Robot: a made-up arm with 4 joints.
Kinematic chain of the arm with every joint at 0, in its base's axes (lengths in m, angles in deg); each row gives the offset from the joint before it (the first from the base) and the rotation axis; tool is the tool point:
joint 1: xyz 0 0 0.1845 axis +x
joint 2: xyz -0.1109 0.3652 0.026 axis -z
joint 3: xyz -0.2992 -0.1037 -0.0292 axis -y
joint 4: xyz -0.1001 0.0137 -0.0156 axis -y
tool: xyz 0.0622 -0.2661 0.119
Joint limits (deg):
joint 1: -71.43..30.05
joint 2: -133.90..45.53
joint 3: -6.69..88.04
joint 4: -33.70..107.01
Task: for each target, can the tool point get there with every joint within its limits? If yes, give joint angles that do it. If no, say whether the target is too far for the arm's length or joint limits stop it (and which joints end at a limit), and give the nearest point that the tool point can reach.
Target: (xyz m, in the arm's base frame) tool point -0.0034 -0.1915 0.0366
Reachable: yes | joints 4.93 -62.73 66.21 64.22
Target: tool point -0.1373 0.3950 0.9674
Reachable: no: joint limits stop it (at a limit: joint 1, joint 3) | nearest point -0.1268 0.0308 0.4314 | short by 0.648 m
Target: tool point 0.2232 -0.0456 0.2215
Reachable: yes | joints -17.52 -86.93 58.64 -2.88
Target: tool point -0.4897 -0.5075 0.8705
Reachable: no: joint limits stop it (at a limit: joint 1, joint 4) | nearest point -0.3034 -0.1519 0.3792 | short by 0.634 m
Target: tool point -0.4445 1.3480 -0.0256
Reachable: no: too far | nearest point -0.7313 0.4874 0.1085 | short by 0.917 m
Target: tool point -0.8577 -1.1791 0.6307
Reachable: no: too far | nearest point -0.4185 -0.2111 0.2340 | short by 1.135 m
